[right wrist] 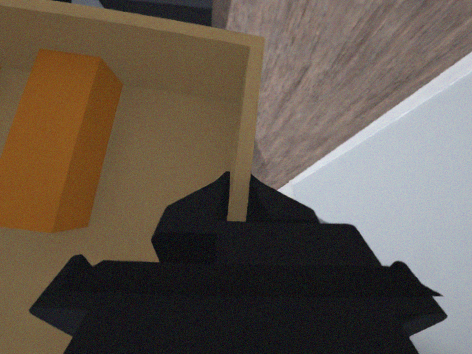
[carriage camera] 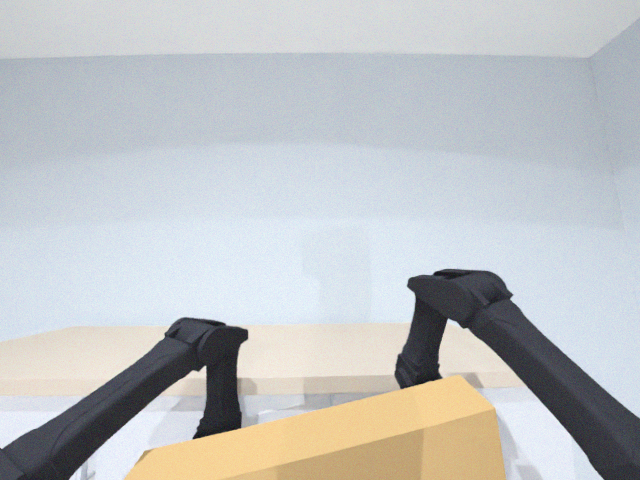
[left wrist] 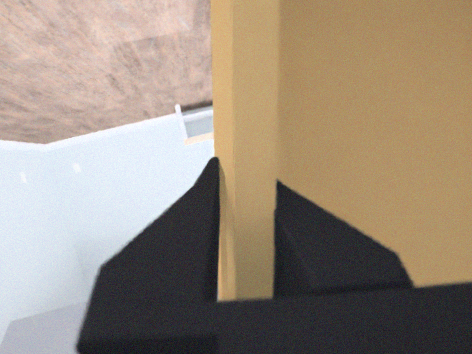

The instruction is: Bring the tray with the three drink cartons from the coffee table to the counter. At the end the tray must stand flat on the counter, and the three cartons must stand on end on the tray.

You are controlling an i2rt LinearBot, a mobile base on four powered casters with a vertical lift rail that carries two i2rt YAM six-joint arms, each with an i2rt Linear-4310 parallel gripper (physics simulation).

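Places are measured from the left arm's base along level axes (x ahead, y left, z up), in millimetres.
Where they show: left gripper, fingertip midpoint: (left wrist: pixel 231 168); right gripper, fingertip midpoint: (right wrist: pixel 237 178).
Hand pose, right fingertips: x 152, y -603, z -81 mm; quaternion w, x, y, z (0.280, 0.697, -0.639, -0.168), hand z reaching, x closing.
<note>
After its pixels a point has its place.
The yellow tray (carriage camera: pixel 310 421) {z 120, x 110, y -319 mm} (left wrist: pixel 255 100) {z -172, x 167, y -120 mm} (right wrist: pixel 254 75) {z -140, x 198, y -613 mm} is held up before the counter (carriage camera: pixel 320 348) {z 96, x 542, y -329 mm}. It is tilted in the carriage view, its right end higher, and its inside is hidden there. My left gripper (left wrist: pixel 231 168) {z -155, x 108, y -120 mm} is shut on a tray wall. My right gripper (right wrist: pixel 237 178) {z -81, x 152, y -603 mm} is shut on the opposite wall; both fingertips are hidden in the carriage view. One orange carton (right wrist: pixel 55 140) {z -121, x 148, y -463 mm} shows inside the tray in the right wrist view; whether it stands or lies, I cannot tell. The other two cartons cannot be made out.
White cabinet fronts (carriage camera: pixel 31 421) {z -12, x 329, y 365 mm} are below the counter's front edge. A blue-grey wall (carriage camera: pixel 258 258) {z 416, x 951, y -12 mm} rises behind it. Brown wood floor (left wrist: pixel 100 60) {z -815, x -1469, y 225 mm} (right wrist: pixel 325 75) {z -814, x -333, y -1260 mm} shows beside the tray in both wrist views. A dark part (right wrist: pixel 165 11) shows beyond the tray's far wall.
</note>
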